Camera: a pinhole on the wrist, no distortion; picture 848 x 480 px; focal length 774.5 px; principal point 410.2 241.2 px. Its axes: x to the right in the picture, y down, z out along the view. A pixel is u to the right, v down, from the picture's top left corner.
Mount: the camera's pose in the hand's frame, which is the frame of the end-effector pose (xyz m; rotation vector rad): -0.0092 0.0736 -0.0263 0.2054 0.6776 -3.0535
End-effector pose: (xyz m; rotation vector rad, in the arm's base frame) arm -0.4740 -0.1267 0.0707 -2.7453 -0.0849 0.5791
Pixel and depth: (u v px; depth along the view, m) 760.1 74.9 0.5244
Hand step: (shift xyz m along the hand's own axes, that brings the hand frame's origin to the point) -0.3142 -0.0404 0.4613
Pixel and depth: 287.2 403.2 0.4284
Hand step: 0.0074 -0.1897 0.3295
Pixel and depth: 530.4 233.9 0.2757
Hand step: -0.0865 -0.0394 0.2168
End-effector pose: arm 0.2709 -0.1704 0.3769 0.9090 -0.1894 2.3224
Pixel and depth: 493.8 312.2 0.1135
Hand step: -0.0353 0.0166 0.0697
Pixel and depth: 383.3 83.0 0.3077
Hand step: -0.0396 0.0006 0.2778
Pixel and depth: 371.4 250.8 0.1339
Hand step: -0.0194 0.0155 0.0941
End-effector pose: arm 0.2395 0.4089 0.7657 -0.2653 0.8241 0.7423
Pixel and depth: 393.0 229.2 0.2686
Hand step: -0.0373 -0.0360 0.2174
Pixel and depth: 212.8 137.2 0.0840
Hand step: 0.0010 0.0479 0.0566
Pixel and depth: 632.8 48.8 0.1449
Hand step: -0.0700 0.0460 0.1136
